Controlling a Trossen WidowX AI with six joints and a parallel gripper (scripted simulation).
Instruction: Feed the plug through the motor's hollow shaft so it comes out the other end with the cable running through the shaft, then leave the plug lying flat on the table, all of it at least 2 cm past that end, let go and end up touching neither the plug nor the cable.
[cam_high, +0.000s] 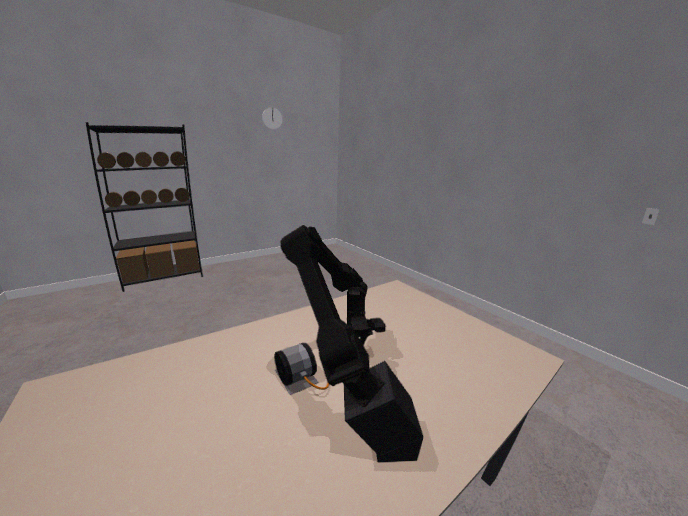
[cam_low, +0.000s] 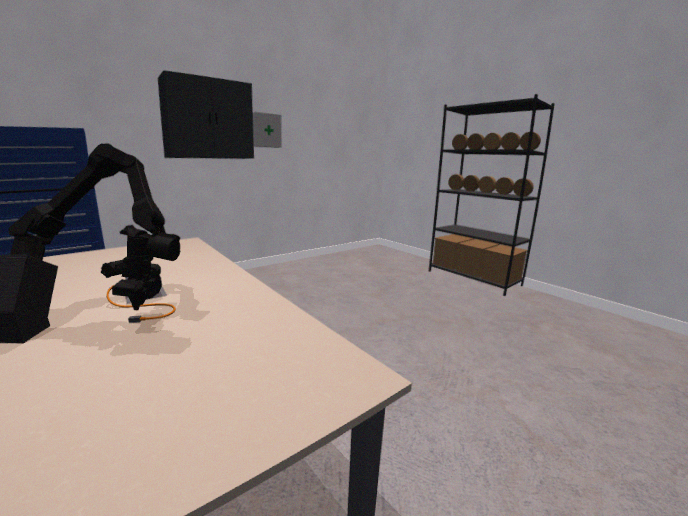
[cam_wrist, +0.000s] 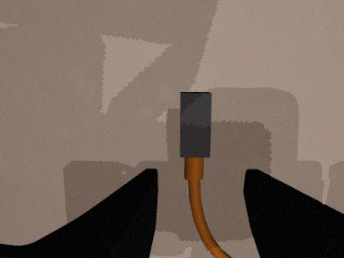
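Right now the dark grey plug is 20 mm behind my hand, 10 mm to the left of it and 70 mm below it.
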